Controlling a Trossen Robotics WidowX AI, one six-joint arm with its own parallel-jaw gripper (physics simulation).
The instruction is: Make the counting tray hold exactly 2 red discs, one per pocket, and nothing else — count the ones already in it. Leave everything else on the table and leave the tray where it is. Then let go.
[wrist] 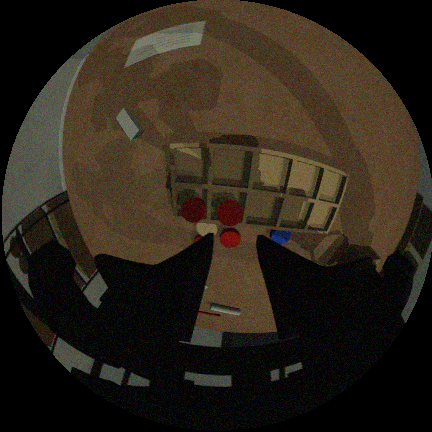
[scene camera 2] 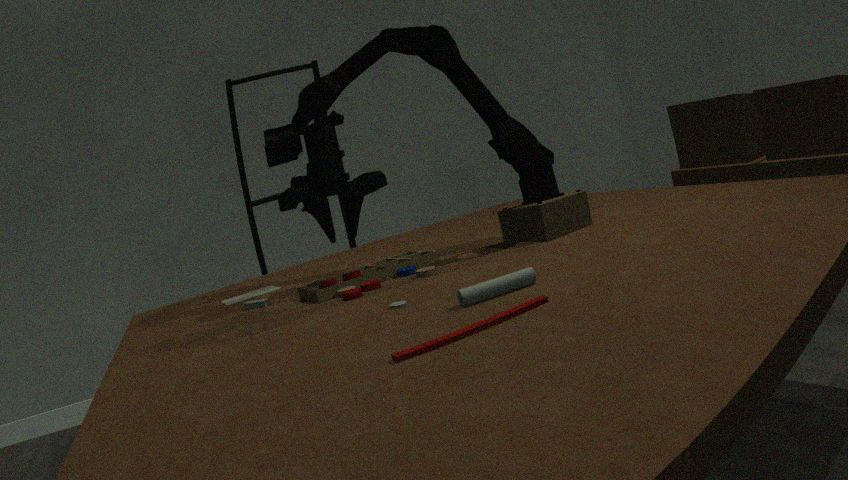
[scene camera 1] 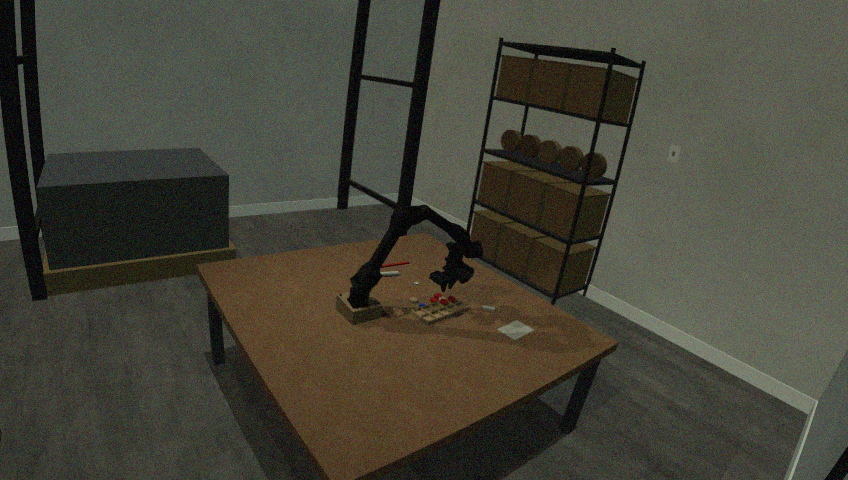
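Note:
The counting tray (scene camera 1: 429,321) (scene camera 2: 310,294) (wrist: 270,191) has two rows of pockets. One red disc (scene camera 1: 451,299) (scene camera 2: 327,282) (wrist: 193,209) is in the end pocket of the row by the loose discs; another red disc (scene camera 1: 443,302) (scene camera 2: 351,274) (wrist: 230,213) is in the pocket beside it. Whether they lie flat is unclear. No disc shows in the other pockets. A red disc (scene camera 2: 370,285) (wrist: 230,238) lies outside the tray, and another red disc (scene camera 2: 351,293) lies near it, mostly hidden in the wrist view. My gripper (scene camera 2: 343,241) (wrist: 234,238) is open and empty above the tray.
A beige disc (scene camera 2: 346,289) (wrist: 207,229) and a blue disc (scene camera 2: 407,271) (wrist: 280,236) lie beside the tray. A second beige disc (scene camera 2: 426,271), a small white disc (scene camera 2: 398,304), a grey cylinder (scene camera 2: 496,286), a red stick (scene camera 2: 470,328), a pale block (wrist: 129,124) and a white sheet (scene camera 1: 515,329) are around.

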